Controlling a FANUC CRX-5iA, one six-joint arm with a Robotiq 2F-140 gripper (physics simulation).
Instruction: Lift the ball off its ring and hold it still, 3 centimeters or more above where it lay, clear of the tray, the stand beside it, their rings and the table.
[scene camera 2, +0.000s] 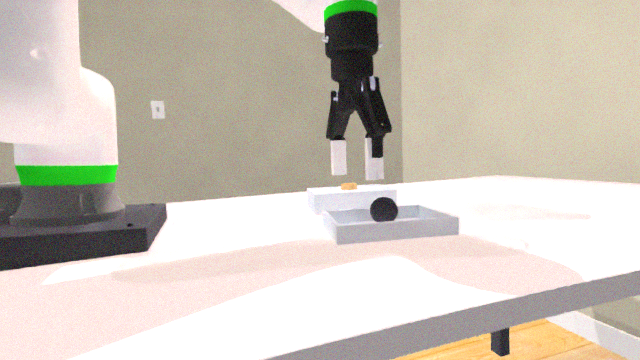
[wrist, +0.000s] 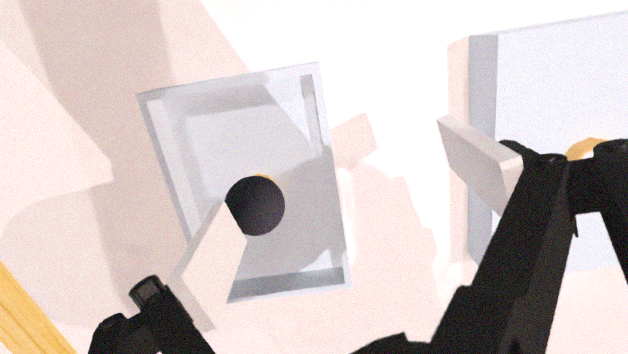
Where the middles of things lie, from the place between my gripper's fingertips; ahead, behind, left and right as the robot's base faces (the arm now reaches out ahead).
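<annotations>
The pale stand (scene camera 2: 349, 195) is 18 cm to the left of my hand, 3 cm ahead of it and 6 cm below it. Going by their middles, the stand is the farthest from my hand of the things named here. I see the pale grey tray (scene camera 2: 346, 226) 7 cm below my hand, 6 cm to the right of it and 3 cm ahead of it. As for the dark ball (wrist: 257, 204), I find it 5 cm below my hand, 3 cm ahead of it and 6 cm to the right of it.
</annotations>
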